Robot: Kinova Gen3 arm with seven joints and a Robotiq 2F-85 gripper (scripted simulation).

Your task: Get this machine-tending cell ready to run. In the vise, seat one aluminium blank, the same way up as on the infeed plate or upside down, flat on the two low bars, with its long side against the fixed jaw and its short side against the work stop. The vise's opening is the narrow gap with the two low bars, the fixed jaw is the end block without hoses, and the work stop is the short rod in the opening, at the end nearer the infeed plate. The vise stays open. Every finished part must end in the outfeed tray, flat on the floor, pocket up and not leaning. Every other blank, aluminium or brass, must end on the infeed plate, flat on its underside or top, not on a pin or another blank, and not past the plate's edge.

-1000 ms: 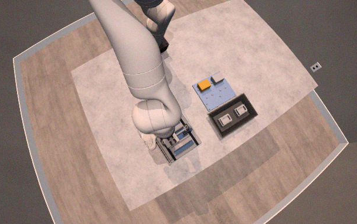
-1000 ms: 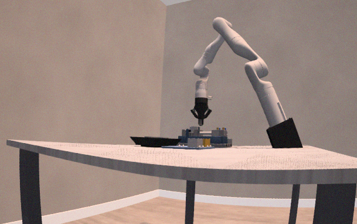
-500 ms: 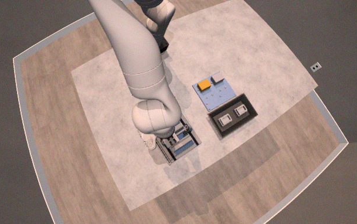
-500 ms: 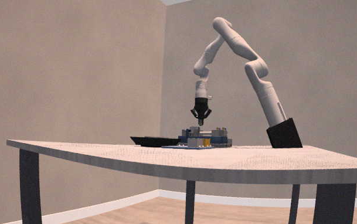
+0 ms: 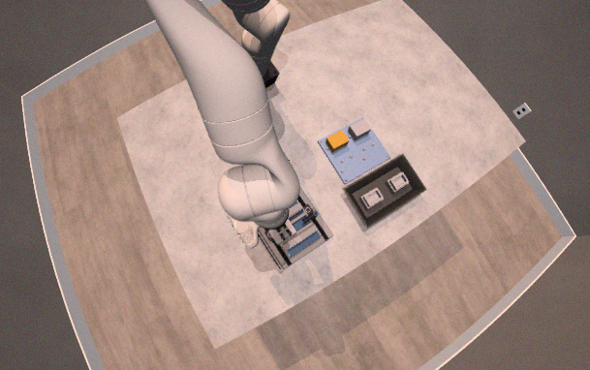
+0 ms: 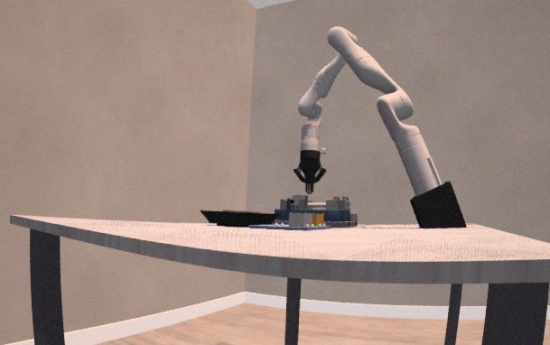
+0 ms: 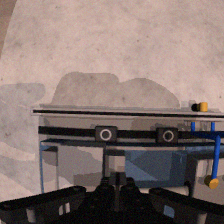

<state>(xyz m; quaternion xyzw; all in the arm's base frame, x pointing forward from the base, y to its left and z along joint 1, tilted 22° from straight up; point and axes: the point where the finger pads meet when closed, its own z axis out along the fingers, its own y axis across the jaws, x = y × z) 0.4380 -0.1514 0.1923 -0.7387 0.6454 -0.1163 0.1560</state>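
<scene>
My gripper is now 4 cm short of the aluminium blank and 4 cm above it. The rest, counted from my hand: blue vise base: 3 cm behind, 3 cm to the left, 10 cm below; brass blank: 16 cm behind, 29 cm to the left, 11 cm below.
</scene>
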